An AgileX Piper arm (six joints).
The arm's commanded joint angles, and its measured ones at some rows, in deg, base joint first. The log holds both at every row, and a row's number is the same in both.
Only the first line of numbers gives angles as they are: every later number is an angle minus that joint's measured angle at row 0.
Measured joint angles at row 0:
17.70 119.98 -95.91 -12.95 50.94 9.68
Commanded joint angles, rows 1 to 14:
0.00 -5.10 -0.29 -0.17 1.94 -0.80
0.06 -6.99 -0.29 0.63 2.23 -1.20
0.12 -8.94 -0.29 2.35 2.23 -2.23
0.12 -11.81 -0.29 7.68 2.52 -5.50
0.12 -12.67 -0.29 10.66 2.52 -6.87
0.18 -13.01 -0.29 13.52 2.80 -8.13
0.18 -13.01 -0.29 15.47 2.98 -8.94
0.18 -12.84 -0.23 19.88 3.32 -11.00
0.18 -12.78 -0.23 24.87 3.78 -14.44
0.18 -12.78 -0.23 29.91 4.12 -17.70
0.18 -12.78 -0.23 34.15 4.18 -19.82
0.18 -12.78 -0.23 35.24 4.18 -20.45
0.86 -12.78 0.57 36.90 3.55 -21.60
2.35 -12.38 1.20 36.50 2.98 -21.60
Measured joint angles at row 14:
0.98 -12.67 0.40 35.93 3.49 -20.45
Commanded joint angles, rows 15 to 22:
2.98 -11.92 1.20 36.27 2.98 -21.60
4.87 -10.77 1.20 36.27 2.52 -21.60
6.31 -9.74 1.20 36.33 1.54 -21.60
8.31 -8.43 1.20 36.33 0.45 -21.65
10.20 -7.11 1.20 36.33 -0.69 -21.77
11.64 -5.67 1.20 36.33 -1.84 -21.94
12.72 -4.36 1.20 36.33 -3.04 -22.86
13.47 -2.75 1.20 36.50 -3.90 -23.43
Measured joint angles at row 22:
12.55 -4.47 0.80 36.04 -2.12 -21.71
